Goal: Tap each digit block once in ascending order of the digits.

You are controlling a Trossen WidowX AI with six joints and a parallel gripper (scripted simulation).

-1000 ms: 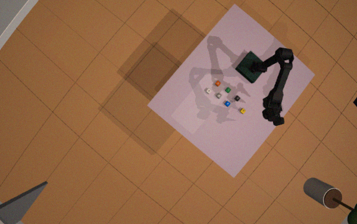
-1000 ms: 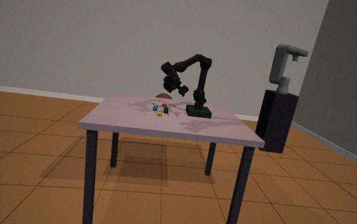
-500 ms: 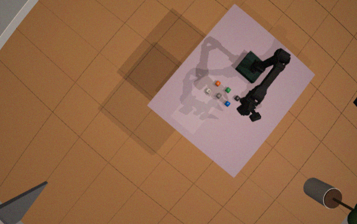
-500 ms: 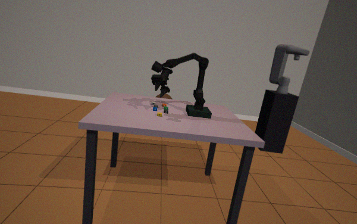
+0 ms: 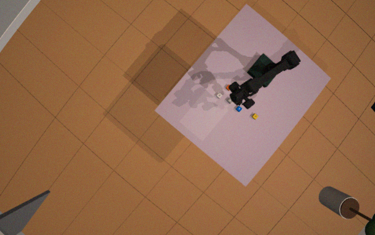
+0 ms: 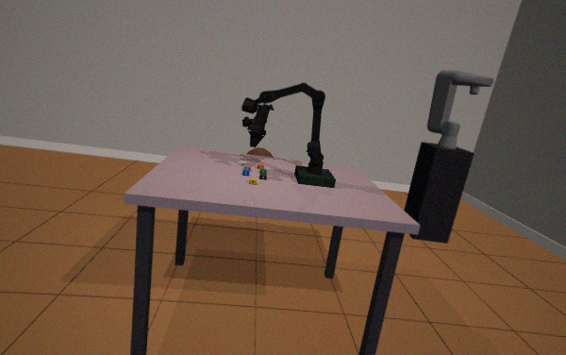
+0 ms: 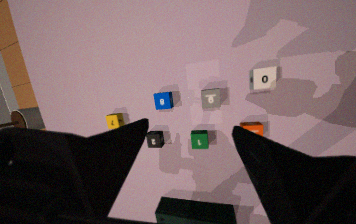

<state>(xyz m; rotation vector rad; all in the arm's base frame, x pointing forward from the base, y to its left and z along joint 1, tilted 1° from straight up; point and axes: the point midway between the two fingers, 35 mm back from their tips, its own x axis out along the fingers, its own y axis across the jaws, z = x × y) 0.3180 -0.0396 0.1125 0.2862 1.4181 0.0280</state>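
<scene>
Right now the white block is 4 cm ahead of my gripper tip, 10 cm to the right of it and 12 cm below it. From my gripper tip the other things lie so: green block: 7 cm behind, 12 cm below; blue block: 1 cm ahead, 7 cm to the left, 12 cm below; grey block: 1 cm ahead, 2 cm to the right, 12 cm below.
</scene>
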